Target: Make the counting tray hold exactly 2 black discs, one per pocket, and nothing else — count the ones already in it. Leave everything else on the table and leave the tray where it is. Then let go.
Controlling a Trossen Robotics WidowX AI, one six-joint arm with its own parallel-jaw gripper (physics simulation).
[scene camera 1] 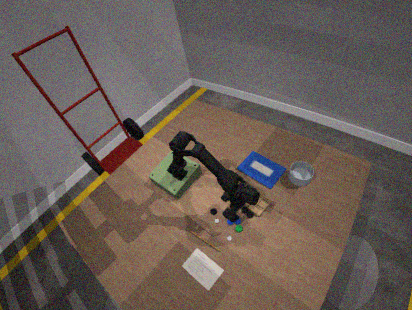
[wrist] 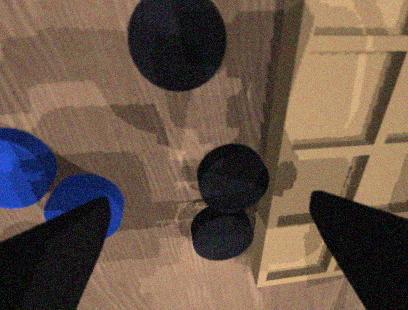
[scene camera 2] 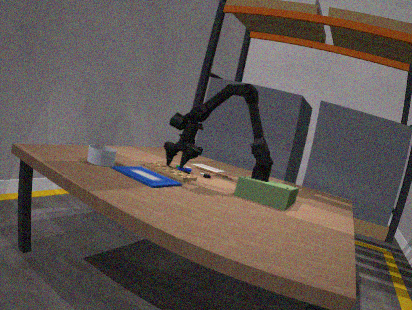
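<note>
The wooden counting tray point(scene camera 1: 262, 206) point(scene camera 2: 176, 175) point(wrist: 360, 44) lies flat at the right of the wrist view. The parts of its pockets that show there look empty; the rest is cut off or hidden. Two black discs point(wrist: 232, 177) point(wrist: 222, 234) touch each other on the table beside the tray's long wall. A larger-looking black disc point(wrist: 177, 42) point(scene camera 1: 213, 211) point(scene camera 2: 206, 175) lies apart. My gripper point(scene camera 1: 239, 215) point(scene camera 2: 175, 166) point(wrist: 212, 203) is open and empty, low down, with one finger over the tray and the other near the blue discs; the touching pair shows between the fingertips.
Two blue discs point(wrist: 25, 167) point(wrist: 85, 195), a green one point(scene camera 1: 239, 228) and white ones point(scene camera 1: 217, 220) point(scene camera 1: 229, 238) lie near the tray. A blue framed board point(scene camera 1: 247, 162) point(scene camera 2: 125, 172), a grey bowl point(scene camera 1: 301, 174) point(scene camera 2: 101, 156), paper point(scene camera 1: 202, 268) and a thin stick point(scene camera 1: 205, 240) are around.
</note>
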